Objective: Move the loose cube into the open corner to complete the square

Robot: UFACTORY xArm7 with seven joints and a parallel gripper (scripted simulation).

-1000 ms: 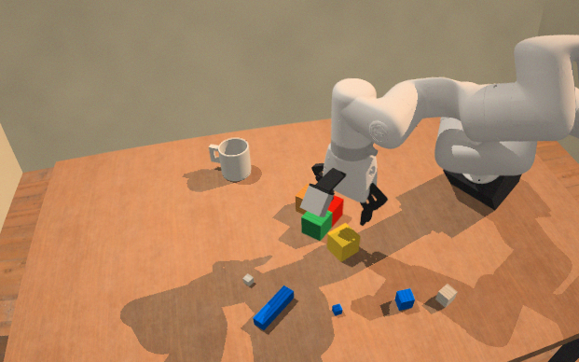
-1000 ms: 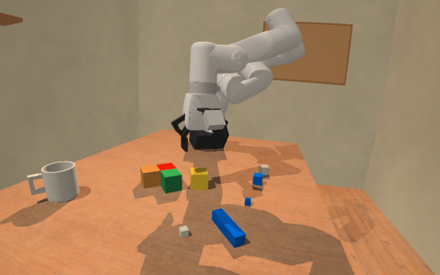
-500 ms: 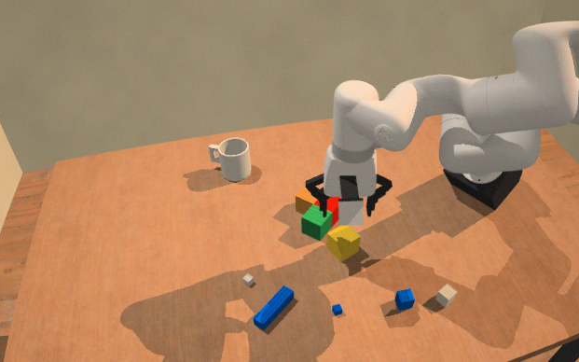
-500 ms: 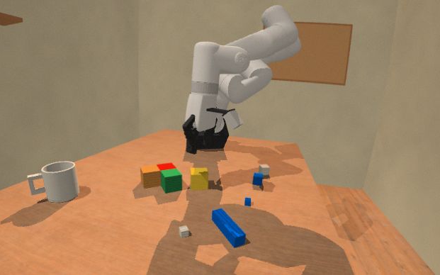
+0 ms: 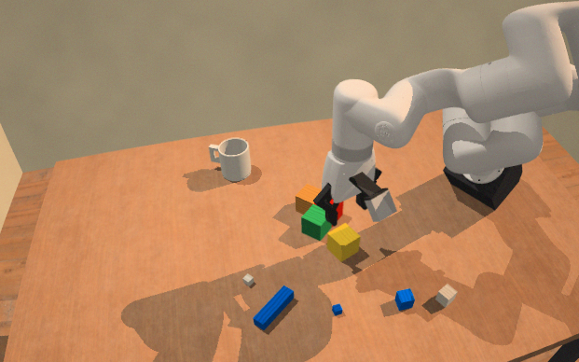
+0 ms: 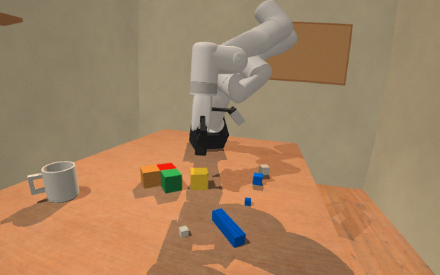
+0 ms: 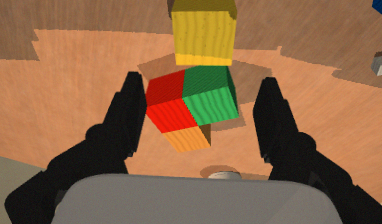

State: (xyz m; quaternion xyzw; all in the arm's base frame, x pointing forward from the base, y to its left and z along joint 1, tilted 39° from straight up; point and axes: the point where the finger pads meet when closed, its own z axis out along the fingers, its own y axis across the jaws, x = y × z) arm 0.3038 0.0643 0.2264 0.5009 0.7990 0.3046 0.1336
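My hand is 10 cm above the yellow cube. From my hand the other things lie so: red cube: 3 cm ahead, 10 cm to the right, 10 cm below; green cube: 6 cm ahead, 6 cm to the right, 10 cm below; orange cube: 7 cm ahead, 13 cm to the right, 10 cm below.
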